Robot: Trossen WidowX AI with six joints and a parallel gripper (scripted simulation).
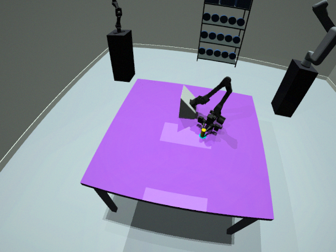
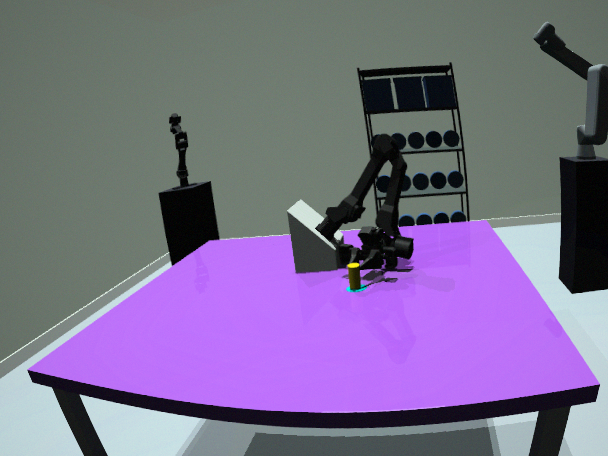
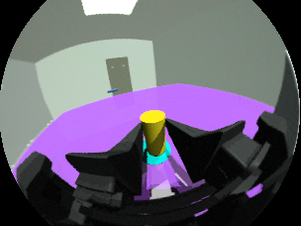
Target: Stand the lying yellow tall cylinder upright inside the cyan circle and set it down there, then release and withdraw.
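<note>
The yellow tall cylinder lies 2 cm below my gripper tip. The rest, counted from my gripper tip: cyan circle (6 cm below).
</note>
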